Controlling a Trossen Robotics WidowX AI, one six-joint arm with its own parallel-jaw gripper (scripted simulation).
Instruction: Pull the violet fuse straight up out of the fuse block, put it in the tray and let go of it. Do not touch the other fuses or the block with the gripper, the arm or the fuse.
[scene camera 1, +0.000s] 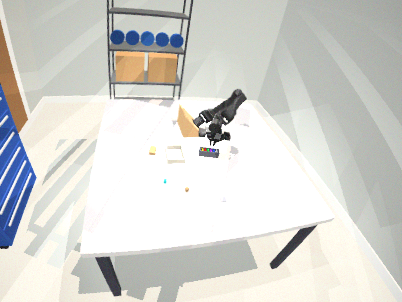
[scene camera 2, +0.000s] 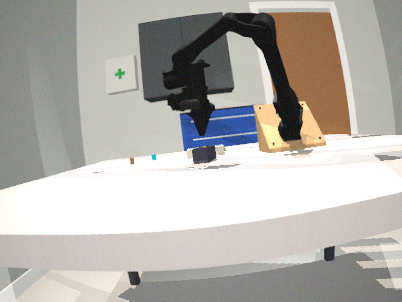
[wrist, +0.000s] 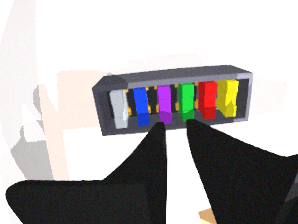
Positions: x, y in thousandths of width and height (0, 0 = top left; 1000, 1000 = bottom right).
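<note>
The gripper appears in the view of scene camera 2, at (scene camera 2: 504, 449), and the wrist view shows the gripper as well, at (wrist: 589, 574).
</note>
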